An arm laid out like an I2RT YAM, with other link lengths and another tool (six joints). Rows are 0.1 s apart.
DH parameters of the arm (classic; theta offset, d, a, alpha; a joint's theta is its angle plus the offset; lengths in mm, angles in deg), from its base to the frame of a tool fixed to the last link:
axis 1: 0 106.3 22.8 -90
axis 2: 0 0 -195.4 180
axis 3: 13.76 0 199.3 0
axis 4: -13.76 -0.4 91 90
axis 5: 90 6.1 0 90
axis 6: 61.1 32.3 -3 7
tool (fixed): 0 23 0 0
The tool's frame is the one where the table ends.
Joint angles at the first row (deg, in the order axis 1, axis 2, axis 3, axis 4, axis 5, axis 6):
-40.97, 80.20, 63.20, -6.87, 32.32, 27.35
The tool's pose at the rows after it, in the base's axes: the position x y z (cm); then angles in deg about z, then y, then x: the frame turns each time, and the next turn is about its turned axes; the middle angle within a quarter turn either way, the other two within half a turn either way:
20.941 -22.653 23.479 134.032 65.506 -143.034
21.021 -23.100 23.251 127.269 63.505 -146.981
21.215 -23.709 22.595 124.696 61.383 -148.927
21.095 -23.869 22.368 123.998 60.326 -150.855
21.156 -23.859 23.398 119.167 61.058 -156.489
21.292 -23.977 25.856 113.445 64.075 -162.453
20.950 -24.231 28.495 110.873 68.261 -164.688
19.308 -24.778 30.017 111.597 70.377 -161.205
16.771 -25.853 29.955 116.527 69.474 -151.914
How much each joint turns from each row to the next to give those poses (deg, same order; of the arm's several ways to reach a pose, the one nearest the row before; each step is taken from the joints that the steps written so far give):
-0.11, -0.63, 2.01, -4.57, 2.07, 4.00
-0.26, 2.75, 3.89, -5.07, 1.69, 3.81
-0.66, 2.71, 2.16, -2.23, -0.53, 1.53
-0.63, 0.22, 0.22, -0.88, -1.99, 0.11
-0.11, -0.04, 2.97, -2.82, -1.51, 2.31
-0.04, -0.05, 5.47, -2.62, -0.46, 1.73
-0.73, -0.76, 4.13, -0.15, 0.27, -1.07
-2.73, -1.79, 1.20, -0.37, 0.63, -2.23
-4.85, -1.84, -1.85, 0.11, 0.11, -3.52

